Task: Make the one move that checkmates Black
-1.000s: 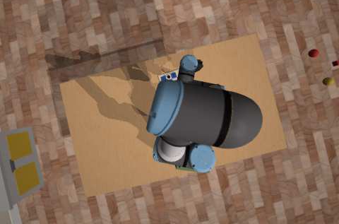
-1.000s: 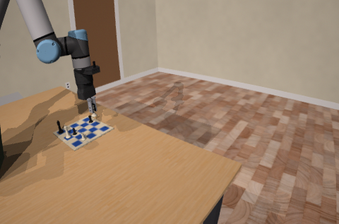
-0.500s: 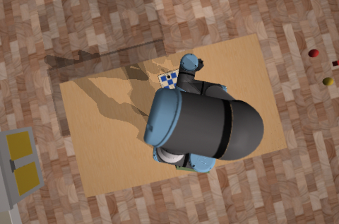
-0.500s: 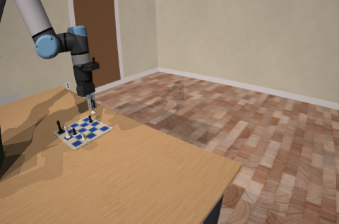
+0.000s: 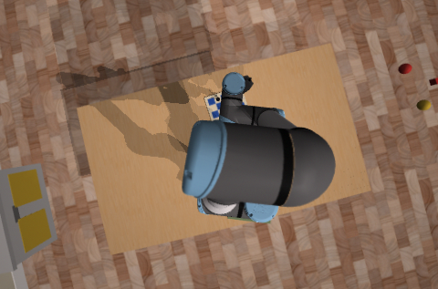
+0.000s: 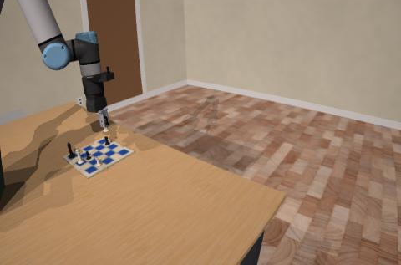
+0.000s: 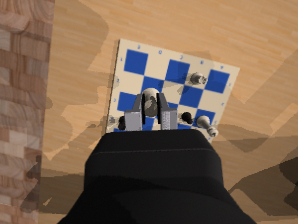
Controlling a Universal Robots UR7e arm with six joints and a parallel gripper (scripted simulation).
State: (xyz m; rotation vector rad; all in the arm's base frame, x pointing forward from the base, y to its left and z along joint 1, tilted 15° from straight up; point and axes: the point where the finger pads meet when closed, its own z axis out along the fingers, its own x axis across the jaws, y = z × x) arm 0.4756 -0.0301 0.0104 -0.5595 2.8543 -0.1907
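The chessboard is 140 mm below my hand, 50 mm behind it and 40 mm to the left of it. Round my hand: white piece (120 mm behind, 110 mm below, 30 mm to the left); tall black piece (130 mm behind, 110 mm below, 100 mm to the left).
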